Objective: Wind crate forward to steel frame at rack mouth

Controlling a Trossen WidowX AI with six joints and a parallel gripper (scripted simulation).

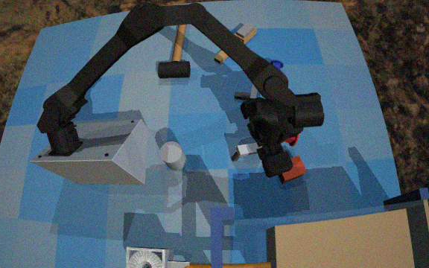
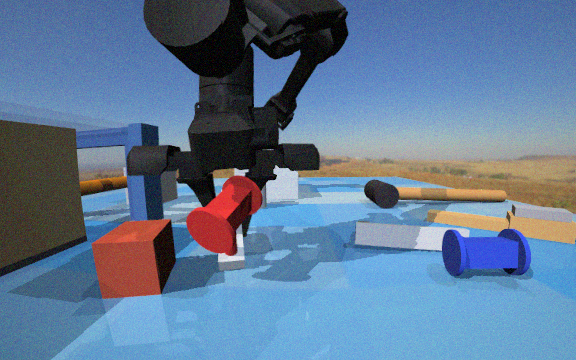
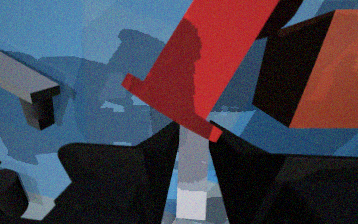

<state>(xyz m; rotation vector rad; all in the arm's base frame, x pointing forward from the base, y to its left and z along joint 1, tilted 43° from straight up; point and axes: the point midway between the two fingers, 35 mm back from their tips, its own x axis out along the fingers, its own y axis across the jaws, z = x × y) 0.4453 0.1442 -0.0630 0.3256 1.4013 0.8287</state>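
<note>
Now: gripper tip 5 cm short of the red grip, 2 cm to the right of it and 3 cm below it. Also, from my gripper tip: crank with blue grip 21 cm to the left; frame 10 cm behind, 30 cm to the right, 9 cm above; blue knob 4 cm ahead, 24 cm to the left.
</note>
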